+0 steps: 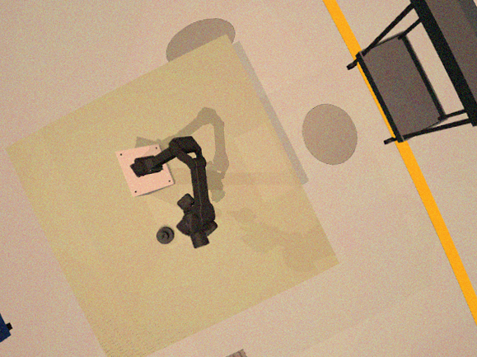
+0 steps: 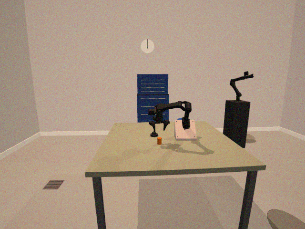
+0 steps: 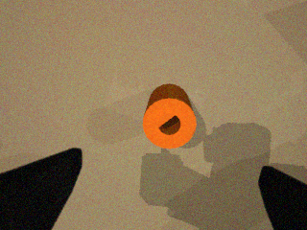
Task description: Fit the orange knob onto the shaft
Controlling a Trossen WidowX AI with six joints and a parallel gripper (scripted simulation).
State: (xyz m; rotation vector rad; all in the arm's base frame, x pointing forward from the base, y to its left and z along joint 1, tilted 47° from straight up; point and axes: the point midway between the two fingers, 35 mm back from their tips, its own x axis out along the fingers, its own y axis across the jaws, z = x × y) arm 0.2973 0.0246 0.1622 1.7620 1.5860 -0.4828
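My gripper tip is 100 mm above the orange knob. From my gripper tip the other things lie so: round dark pedestal (10 mm ahead, 240 mm to the right, 100 mm below).
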